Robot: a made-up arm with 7 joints.
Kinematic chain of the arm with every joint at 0, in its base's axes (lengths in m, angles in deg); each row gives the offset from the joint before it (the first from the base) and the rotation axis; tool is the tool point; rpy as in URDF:
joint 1: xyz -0.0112 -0.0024 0.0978 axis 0 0.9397 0.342
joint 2: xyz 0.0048 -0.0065 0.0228 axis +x
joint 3: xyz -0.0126 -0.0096 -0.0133 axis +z
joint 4: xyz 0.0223 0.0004 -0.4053 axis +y
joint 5: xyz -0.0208 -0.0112 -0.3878 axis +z
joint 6: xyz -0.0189 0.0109 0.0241 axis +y
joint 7: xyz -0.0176 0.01 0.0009 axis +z
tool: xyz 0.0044 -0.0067 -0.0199 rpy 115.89 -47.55 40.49
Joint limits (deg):
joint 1: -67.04..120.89
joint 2: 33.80..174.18
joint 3: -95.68..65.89
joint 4: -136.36..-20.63
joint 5: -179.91..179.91
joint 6: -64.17..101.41
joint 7: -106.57..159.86
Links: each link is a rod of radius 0.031 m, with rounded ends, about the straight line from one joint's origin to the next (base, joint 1, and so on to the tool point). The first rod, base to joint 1, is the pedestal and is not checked.
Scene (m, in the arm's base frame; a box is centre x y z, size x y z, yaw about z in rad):
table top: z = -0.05
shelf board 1: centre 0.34 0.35 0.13 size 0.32 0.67 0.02 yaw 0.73
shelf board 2: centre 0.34 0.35 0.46 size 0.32 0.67 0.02 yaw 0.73
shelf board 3: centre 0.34 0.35 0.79 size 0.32 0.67 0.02 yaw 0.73
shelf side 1: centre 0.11 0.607 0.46 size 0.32 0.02 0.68 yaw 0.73
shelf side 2: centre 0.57 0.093 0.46 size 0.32 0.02 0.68 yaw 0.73
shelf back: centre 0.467 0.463 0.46 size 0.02 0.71 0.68 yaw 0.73
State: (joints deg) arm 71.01 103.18 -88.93 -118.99 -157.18 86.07 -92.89
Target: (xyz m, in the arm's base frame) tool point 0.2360 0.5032 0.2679
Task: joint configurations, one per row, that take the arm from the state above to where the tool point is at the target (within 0.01 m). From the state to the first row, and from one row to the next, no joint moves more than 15 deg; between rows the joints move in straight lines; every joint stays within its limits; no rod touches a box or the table.
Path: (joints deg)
1: 68.92 116.68 -89.57 -120.52 -157.31 86.33 -92.99
2: 66.84 130.19 -90.21 -122.05 -157.44 86.59 -93.09
3: 64.75 143.69 -90.85 -123.59 -157.58 86.84 -93.18
4: 62.66 157.20 -91.49 -125.12 -157.71 87.10 -93.28
5: 60.58 170.70 -92.13 -126.65 -157.84 87.36 -93.38
6: 61.98 169.86 -84.19 -111.73 -156.75 87.72 -93.02
7: 63.38 169.01 -76.25 -96.81 -155.67 88.08 -92.67
8: 64.78 168.17 -68.31 -81.88 -154.58 88.45 -92.31

